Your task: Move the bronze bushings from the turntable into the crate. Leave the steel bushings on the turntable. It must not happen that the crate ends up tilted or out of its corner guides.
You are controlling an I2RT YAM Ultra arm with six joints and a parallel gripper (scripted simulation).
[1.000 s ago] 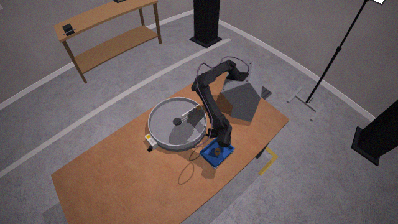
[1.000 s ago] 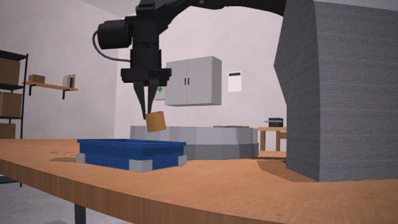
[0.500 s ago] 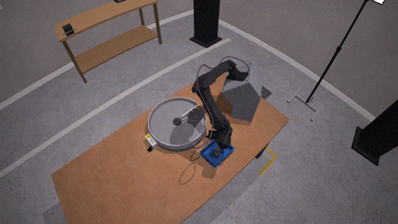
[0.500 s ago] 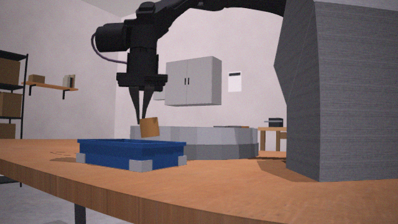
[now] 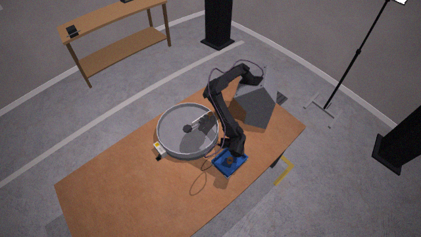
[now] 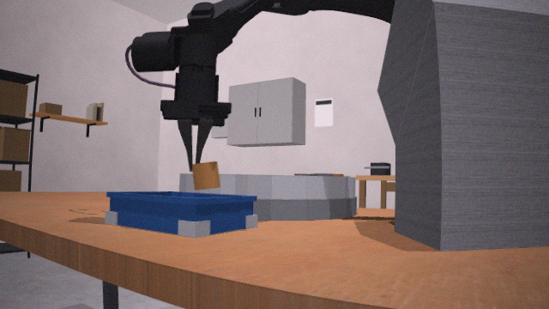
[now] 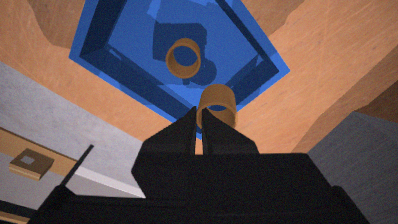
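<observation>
Right now the blue crate is 4 cm ahead of my hand, 2 cm to the right of it and 7 cm below it. The rest, counted from my hand: grey turntable: 6 cm ahead, 38 cm to the right, 4 cm below.
</observation>
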